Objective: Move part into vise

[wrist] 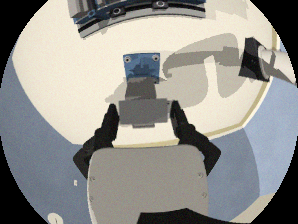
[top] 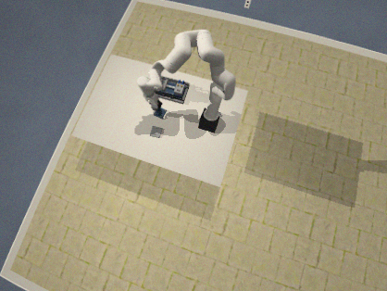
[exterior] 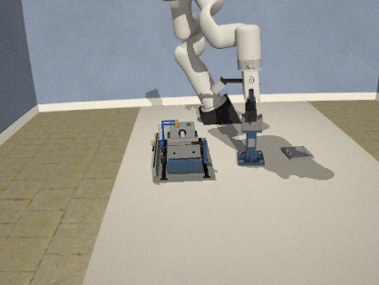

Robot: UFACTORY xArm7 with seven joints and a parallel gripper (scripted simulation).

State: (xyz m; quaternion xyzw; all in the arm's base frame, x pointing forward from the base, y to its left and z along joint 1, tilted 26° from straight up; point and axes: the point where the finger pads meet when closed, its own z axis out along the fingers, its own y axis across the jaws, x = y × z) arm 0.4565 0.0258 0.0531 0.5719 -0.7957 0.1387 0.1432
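My gripper is now 10 mm above the part. Round my hand: V-block post: 110 mm below; then air cylinder: 150 mm behind, 200 mm to the right, 90 mm below; then infeed plate: 10 mm ahead, 180 mm to the left, 160 mm below.
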